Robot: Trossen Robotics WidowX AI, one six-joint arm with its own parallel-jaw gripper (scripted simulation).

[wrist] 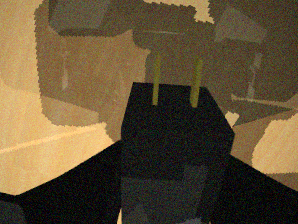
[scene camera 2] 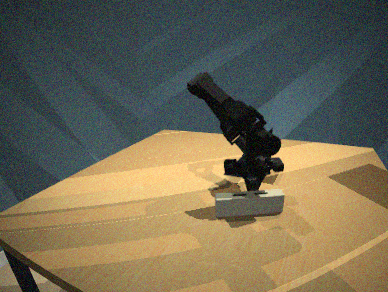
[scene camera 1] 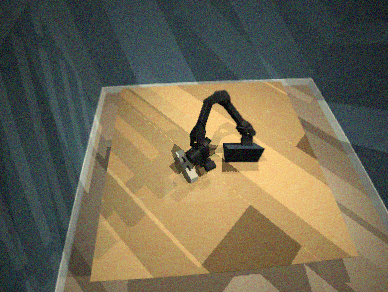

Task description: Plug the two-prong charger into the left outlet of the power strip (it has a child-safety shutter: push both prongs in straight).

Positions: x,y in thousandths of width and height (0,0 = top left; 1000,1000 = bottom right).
My gripper (scene camera 2: 651,649) carries a black two-prong charger (wrist: 589,632).
My gripper also shows in the wrist view (wrist: 555,685).
